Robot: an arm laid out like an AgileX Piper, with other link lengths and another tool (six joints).
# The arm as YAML. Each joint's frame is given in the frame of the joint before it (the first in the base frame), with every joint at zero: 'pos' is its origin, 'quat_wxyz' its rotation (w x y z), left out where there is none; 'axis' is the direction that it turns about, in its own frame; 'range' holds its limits. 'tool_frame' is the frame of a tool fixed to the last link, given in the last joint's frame.
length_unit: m
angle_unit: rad
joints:
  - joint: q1
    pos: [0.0, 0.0, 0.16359]
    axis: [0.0, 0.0, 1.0]
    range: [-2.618, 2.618]
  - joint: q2
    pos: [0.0, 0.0, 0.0]
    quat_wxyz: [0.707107, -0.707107, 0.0, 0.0]
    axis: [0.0, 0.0, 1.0]
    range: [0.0, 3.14]
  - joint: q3
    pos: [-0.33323, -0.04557, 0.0]
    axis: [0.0, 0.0, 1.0]
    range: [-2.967, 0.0]
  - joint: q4
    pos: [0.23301, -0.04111, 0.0]
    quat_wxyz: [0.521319, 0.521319, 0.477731, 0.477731]
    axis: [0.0, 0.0, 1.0]
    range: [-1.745, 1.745]
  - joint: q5
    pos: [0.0, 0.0, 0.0]
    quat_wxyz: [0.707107, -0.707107, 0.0, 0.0]
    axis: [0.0, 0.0, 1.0]
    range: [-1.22, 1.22]
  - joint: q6
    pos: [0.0, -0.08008, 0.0]
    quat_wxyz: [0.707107, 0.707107, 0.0, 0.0]
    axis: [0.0, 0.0, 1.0]
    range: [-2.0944, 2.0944]
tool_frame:
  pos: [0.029, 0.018, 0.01]
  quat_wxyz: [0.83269, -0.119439, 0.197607, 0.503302]
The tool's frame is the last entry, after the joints.
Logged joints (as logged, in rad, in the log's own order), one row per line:
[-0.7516, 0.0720, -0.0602, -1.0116, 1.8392, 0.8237]
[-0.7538, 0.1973, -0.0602, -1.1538, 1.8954, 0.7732]
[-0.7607, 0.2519, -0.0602, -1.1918, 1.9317, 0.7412]
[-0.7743, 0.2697, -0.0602, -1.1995, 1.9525, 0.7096]
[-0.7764, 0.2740, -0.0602, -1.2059, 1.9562, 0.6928]
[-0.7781, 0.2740, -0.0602, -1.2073, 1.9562, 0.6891]
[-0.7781, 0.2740, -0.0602, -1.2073, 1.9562, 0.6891]
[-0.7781, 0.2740, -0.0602, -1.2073, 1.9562, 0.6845]
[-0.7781, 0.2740, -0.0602, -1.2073, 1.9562, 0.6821]
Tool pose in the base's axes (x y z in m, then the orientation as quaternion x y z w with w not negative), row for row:
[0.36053, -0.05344, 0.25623, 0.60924, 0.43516, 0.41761, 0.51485]
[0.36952, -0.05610, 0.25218, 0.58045, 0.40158, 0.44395, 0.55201]
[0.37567, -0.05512, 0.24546, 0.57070, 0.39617, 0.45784, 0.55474]
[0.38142, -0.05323, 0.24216, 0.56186, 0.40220, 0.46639, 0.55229]
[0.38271, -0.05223, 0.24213, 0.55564, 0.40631, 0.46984, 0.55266]
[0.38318, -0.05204, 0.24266, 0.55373, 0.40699, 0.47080, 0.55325]
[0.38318, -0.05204, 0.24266, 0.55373, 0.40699, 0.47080, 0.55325]
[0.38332, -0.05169, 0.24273, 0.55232, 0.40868, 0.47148, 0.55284]
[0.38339, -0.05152, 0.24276, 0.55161, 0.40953, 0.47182, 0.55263]
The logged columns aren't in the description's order. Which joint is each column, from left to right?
Columns, left to right: q3, q6, q1, q5, q2, q4.
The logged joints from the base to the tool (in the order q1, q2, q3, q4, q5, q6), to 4 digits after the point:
[-0.0602, 1.8392, -0.7516, 0.8237, -1.0116, 0.0720]
[-0.0602, 1.8954, -0.7538, 0.7732, -1.1538, 0.1973]
[-0.0602, 1.9317, -0.7607, 0.7412, -1.1918, 0.2519]
[-0.0602, 1.9525, -0.7743, 0.7096, -1.1995, 0.2697]
[-0.0602, 1.9562, -0.7764, 0.6928, -1.2059, 0.2740]
[-0.0602, 1.9562, -0.7781, 0.6891, -1.2073, 0.2740]
[-0.0602, 1.9562, -0.7781, 0.6891, -1.2073, 0.2740]
[-0.0602, 1.9562, -0.7781, 0.6845, -1.2073, 0.2740]
[-0.0602, 1.9562, -0.7781, 0.6821, -1.2073, 0.2740]

